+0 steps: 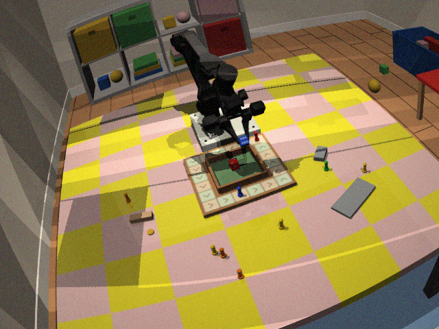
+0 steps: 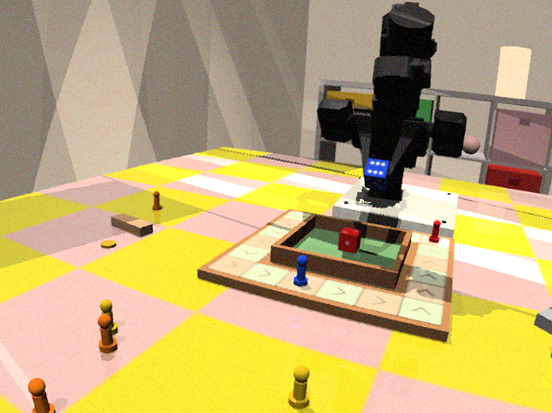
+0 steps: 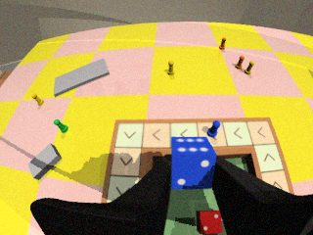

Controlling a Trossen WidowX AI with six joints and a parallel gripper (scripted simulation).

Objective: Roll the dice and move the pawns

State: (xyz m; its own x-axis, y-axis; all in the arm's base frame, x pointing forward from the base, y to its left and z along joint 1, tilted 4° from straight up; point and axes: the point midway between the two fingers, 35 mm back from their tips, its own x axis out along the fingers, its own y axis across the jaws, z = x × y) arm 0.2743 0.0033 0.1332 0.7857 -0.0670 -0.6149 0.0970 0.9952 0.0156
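My gripper tip is now 14 cm past the red pawn, 10 cm above it and 9 cm to the right of it. The rest, counted from my gripper tip: green pawn (21 cm to the left, 11 cm below, 11 cm ahead); then blue pawn (10 cm below, 7 cm ahead, 6 cm to the right); then small grey block (24 cm to the left, 12 cm below, 4 cm ahead).
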